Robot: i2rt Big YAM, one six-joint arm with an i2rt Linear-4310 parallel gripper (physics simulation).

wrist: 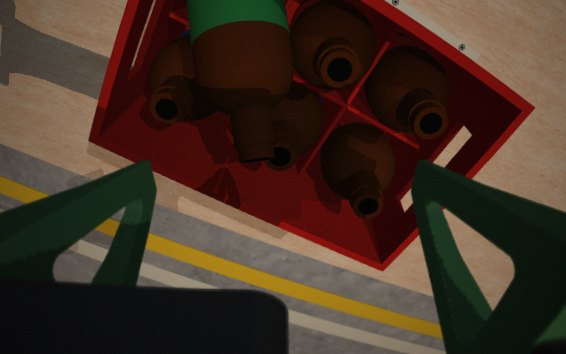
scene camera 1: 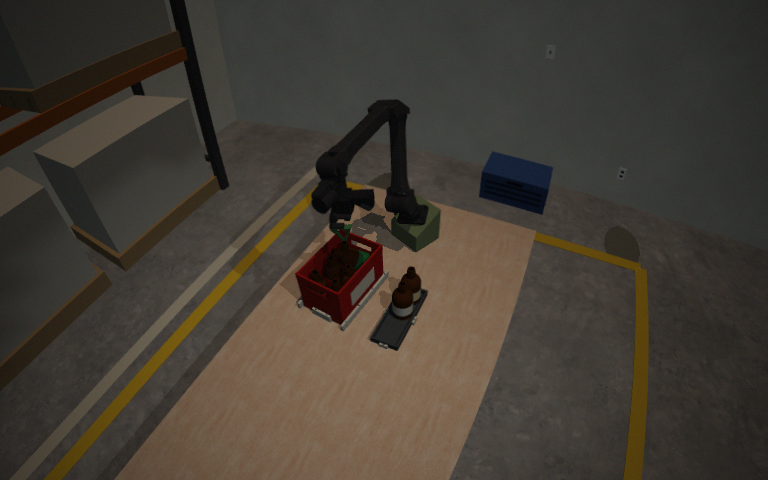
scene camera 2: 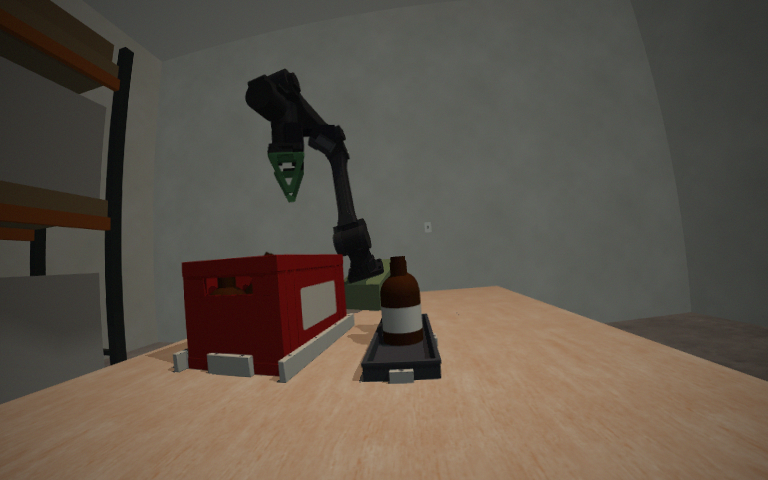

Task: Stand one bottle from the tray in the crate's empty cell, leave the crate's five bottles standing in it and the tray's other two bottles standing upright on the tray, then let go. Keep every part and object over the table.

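Frame: origin at the arm's base, x right, y ahead, z up, level; centimetres.
Where they show: gripper, fingertip midpoint: (wrist: 283, 174) (scene camera 1: 346, 230) (scene camera 2: 290, 197); arm's base, link origin: (scene camera 1: 413, 215) (scene camera 2: 366, 272).
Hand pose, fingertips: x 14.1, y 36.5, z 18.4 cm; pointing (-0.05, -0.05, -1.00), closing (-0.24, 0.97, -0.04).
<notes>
Things, the pixels of their centre, and the offset from my fingertips. "spot": a spot on its surface instead.
- red crate, body centre: (wrist: 303, 81) (scene camera 2: 278, 301) (scene camera 1: 342, 276) dx +3.2, dy +1.7, dz -21.1 cm
- green-labelled brown bottle, body centre: (wrist: 243, 57) (scene camera 1: 351, 257) dx +1.0, dy -3.6, dz -16.2 cm
- dark tray, surface spot: (scene camera 2: 396, 353) (scene camera 1: 391, 325) spot: dx -18.7, dy +12.6, dz -29.4 cm
My gripper (scene camera 1: 343, 240) (scene camera 2: 291, 199) (wrist: 283, 174) is open and empty, pointing down above the red crate (scene camera 1: 325, 302) (scene camera 2: 232, 328) (wrist: 112, 75). In the crate, a green-labelled brown bottle (scene camera 1: 351, 255) (wrist: 242, 60) leans over its neighbours, neck beside another bottle's mouth; its base is cut off in the wrist view. Several brown bottles (wrist: 340, 69) (wrist: 428, 122) (wrist: 367, 205) (wrist: 280, 156) (wrist: 166, 108) sit lower around it. Whether its base is in a cell is hidden. Two white-labelled bottles (scene camera 1: 402, 305) (scene camera 1: 412, 281) (scene camera 2: 400, 319) stand upright on the dark tray (scene camera 1: 390, 329) (scene camera 2: 396, 353); one hides the other in scene camera 2.
Pale stop strips (scene camera 1: 362, 302) (scene camera 2: 317, 345) edge the crate. The arm's green base block (scene camera 1: 416, 232) (scene camera 2: 362, 295) is behind crate and tray. A blue chest (scene camera 1: 515, 181) and pallet racking (scene camera 1: 201, 101) (scene camera 2: 118, 198) stand off the table.
</notes>
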